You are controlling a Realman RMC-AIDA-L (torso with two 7-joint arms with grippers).
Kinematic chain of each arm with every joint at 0, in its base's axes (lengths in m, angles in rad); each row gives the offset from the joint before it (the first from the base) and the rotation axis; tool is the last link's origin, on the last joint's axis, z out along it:
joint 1: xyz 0 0 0.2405 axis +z
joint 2: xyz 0 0 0 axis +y
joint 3: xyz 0 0 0.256 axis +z
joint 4: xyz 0 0 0 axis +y
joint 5: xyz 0 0 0.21 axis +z
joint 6: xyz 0 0 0 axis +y
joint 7: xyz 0 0 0.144 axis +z
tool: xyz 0 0 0
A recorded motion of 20 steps. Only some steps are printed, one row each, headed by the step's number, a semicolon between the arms.
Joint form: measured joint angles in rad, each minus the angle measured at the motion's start. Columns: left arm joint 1, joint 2, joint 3, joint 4, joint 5, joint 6, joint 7; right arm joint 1, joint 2, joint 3, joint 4, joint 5, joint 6, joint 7.
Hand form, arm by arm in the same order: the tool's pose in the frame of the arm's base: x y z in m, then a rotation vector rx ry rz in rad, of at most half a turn. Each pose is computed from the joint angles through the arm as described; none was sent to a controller.
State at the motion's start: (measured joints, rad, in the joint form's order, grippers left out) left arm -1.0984 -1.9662 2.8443 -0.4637 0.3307 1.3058 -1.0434; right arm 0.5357 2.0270 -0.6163 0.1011 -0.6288 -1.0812 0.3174
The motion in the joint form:
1: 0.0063 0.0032 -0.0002 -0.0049 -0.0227 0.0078 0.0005; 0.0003 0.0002 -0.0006 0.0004 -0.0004 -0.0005 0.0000
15: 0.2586 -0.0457 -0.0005 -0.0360 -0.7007 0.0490 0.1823; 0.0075 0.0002 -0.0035 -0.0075 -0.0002 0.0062 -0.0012
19: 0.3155 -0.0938 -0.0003 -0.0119 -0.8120 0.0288 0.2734; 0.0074 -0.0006 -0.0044 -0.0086 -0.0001 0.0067 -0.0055
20: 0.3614 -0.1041 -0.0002 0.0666 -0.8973 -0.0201 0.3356; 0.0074 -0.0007 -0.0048 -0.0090 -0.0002 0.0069 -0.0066
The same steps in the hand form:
1: -0.2588 0.4155 0.0180 -2.8779 -0.1158 0.2875; 0.3722 0.3419 0.0168 -1.4242 0.7947 0.6407
15: -0.2883 0.3942 0.0279 -2.4763 -0.2750 -0.3542; 0.3700 0.3458 0.0179 -1.4298 0.7851 0.6407
19: -0.2946 0.3800 0.0095 -2.4059 -0.2733 -0.4227; 0.3701 0.3460 0.0184 -1.4315 0.7802 0.6365
20: -0.3002 0.3725 -0.0042 -2.3431 -0.3078 -0.4727; 0.3701 0.3461 0.0185 -1.4323 0.7789 0.6354

